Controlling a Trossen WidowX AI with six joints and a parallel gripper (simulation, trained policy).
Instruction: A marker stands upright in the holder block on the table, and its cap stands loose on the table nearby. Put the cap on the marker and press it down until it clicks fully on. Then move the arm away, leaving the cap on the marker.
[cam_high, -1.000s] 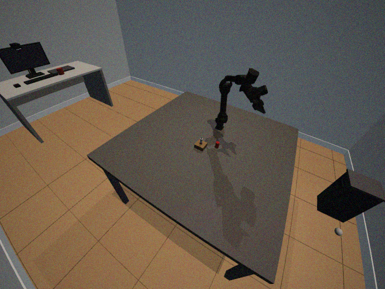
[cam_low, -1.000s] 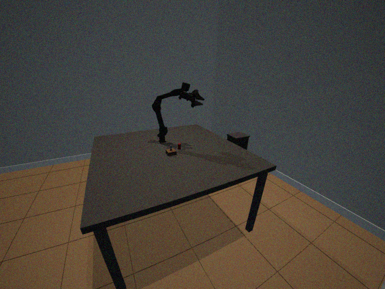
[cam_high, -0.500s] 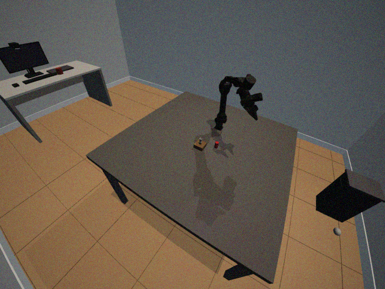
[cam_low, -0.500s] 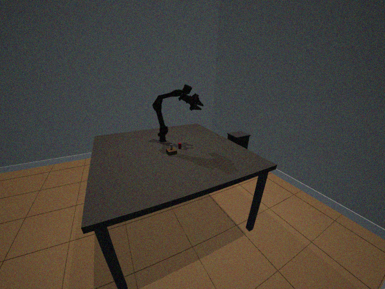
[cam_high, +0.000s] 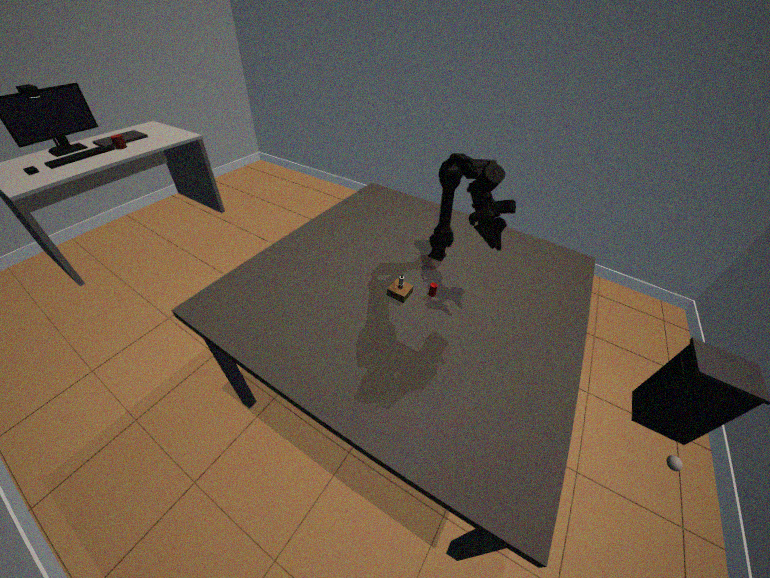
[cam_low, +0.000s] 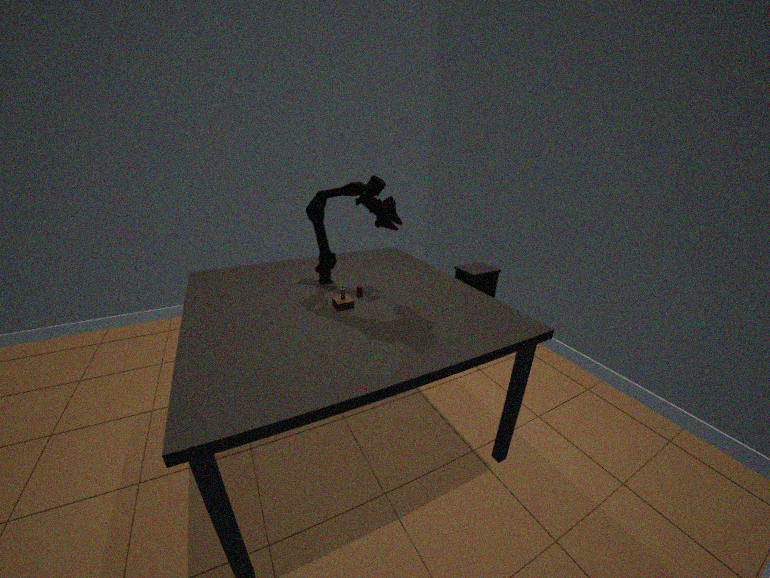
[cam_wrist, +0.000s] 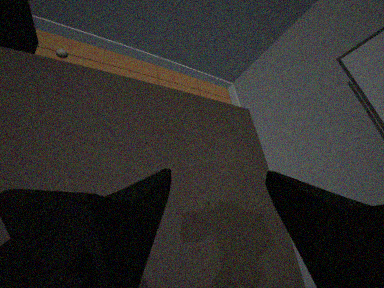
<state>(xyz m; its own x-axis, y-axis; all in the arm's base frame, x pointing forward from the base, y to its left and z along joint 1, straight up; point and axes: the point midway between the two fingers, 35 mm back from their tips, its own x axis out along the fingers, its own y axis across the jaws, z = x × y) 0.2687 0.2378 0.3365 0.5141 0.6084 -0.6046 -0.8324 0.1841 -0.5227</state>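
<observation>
My gripper tip is now 40 mm past the red cap, 170 mm to the left of it and 290 mm above it. Also, from my gripper tip: brown holder block: 20 mm ahead, 280 mm to the right, 300 mm below.
</observation>
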